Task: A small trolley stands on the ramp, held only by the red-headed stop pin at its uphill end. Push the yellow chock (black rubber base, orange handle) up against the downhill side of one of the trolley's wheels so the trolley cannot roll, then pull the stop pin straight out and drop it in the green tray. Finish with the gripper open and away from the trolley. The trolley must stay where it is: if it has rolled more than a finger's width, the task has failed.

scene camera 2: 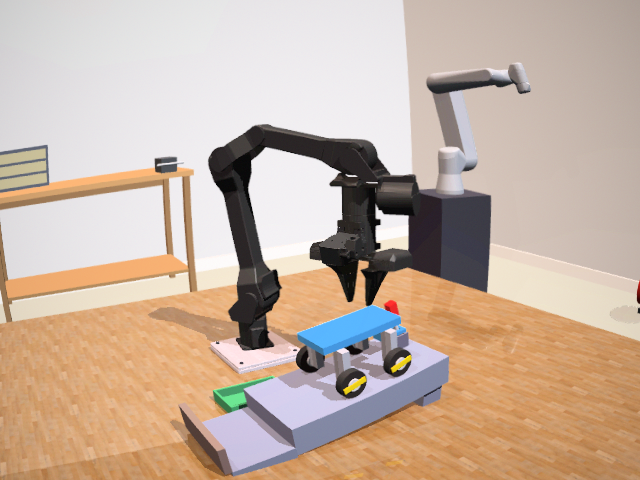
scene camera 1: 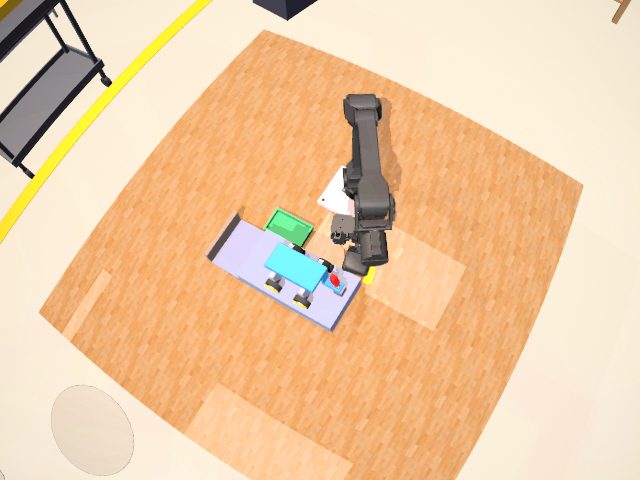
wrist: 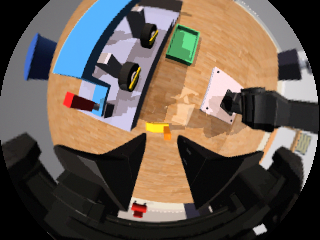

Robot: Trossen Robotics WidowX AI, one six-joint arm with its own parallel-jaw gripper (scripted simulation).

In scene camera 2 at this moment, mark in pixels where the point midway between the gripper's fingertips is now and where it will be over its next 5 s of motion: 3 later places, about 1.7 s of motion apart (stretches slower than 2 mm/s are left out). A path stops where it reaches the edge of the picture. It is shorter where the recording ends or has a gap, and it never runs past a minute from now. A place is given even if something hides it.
The gripper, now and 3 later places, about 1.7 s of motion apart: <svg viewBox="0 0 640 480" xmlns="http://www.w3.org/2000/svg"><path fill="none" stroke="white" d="M359 303L363 337L360 328L362 275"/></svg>
